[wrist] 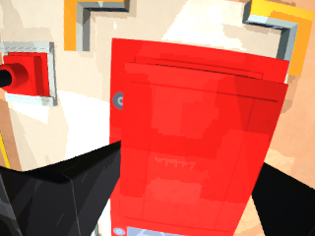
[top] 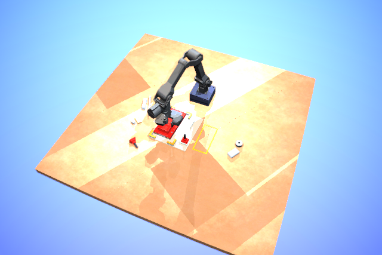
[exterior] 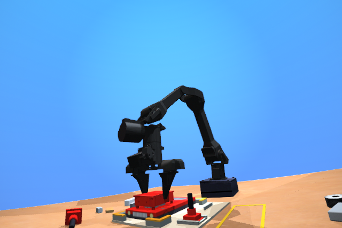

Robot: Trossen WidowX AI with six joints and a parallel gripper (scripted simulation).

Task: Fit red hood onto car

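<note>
My gripper tip is now 2 cm above the grey engine block. From my gripper tip the other things lie so: red hood (1 cm above); jig (4 cm to the left, 3 cm below, 2 cm behind); black wheel (42 cm to the left, 3 cm below, 3 cm behind).
</note>
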